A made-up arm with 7 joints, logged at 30 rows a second.
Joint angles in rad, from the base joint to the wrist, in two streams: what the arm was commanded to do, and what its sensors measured. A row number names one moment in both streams.
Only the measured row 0 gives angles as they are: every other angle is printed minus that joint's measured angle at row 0.
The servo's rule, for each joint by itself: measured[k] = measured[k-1] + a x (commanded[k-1-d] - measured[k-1]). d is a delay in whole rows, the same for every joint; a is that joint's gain. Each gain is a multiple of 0.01, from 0.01 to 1. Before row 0 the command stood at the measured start. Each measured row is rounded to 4 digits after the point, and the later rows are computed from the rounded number. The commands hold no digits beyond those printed.
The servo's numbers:
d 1
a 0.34 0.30 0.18 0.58 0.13 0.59 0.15
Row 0, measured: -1.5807, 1.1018, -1.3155, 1.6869, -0.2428, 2.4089, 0.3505
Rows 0 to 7, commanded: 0.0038, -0.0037, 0.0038, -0.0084, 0.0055, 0.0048, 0.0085; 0.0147, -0.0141, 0.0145, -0.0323, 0.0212, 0.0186, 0.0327; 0.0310, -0.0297, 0.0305, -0.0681, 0.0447, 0.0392, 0.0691; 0.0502, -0.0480, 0.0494, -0.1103, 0.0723, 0.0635, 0.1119; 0.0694, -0.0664, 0.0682, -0.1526, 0.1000, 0.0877, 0.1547; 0.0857, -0.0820, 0.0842, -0.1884, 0.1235, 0.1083, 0.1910; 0.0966, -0.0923, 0.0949, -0.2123, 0.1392, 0.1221, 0.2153; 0.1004, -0.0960, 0.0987, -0.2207, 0.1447, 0.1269, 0.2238
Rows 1 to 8, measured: 0.0000, 0.0000, 0.0000, 0.0000, 0.0000, 0.0000, 0.0000; 0.0013, -0.0011, 0.0007, -0.0049, 0.0007, 0.0028, 0.0013; 0.0059, -0.0050, 0.0032, -0.0208, 0.0034, 0.0121, 0.0060; 0.0144, -0.0124, 0.0081, -0.0482, 0.0088, 0.0281, 0.0155; 0.0266, -0.0231, 0.0155, -0.0842, 0.0171, 0.0490, 0.0300; 0.0412, -0.0361, 0.0250, -0.1239, 0.0279, 0.0718, 0.0487; 0.0563, -0.0499, 0.0357, -0.1613, 0.0403, 0.0933, 0.0700; 0.0700, -0.0626, 0.0464, -0.1909, 0.0532, 0.1103, 0.0918
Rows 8 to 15, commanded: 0.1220, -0.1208, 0.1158, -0.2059, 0.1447, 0.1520, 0.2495; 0.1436, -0.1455, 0.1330, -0.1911, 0.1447, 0.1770, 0.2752; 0.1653, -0.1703, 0.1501, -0.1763, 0.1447, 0.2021, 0.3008; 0.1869, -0.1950, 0.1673, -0.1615, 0.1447, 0.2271, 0.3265; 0.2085, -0.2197, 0.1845, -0.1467, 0.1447, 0.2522, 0.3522; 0.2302, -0.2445, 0.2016, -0.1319, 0.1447, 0.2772, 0.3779; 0.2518, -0.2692, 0.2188, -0.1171, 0.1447, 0.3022, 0.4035; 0.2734, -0.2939, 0.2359, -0.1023, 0.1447, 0.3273, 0.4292
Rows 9 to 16, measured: 0.0803, -0.0726, 0.0558, -0.2082, 0.0651, 0.1201, 0.1116; 0.0945, -0.0871, 0.0666, -0.2069, 0.0754, 0.1389, 0.1323; 0.1112, -0.1046, 0.0786, -0.1977, 0.0844, 0.1614, 0.1537; 0.1296, -0.1243, 0.0915, -0.1853, 0.0922, 0.1854, 0.1758; 0.1491, -0.1455, 0.1051, -0.1715, 0.0990, 0.2100, 0.1984; 0.1693, -0.1678, 0.1194, -0.1571, 0.1049, 0.2349, 0.2215; 0.1900, -0.1908, 0.1342, -0.1425, 0.1101, 0.2599, 0.2450; 0.2110, -0.2143, 0.1494, -0.1278, 0.1146, 0.2849, 0.2688
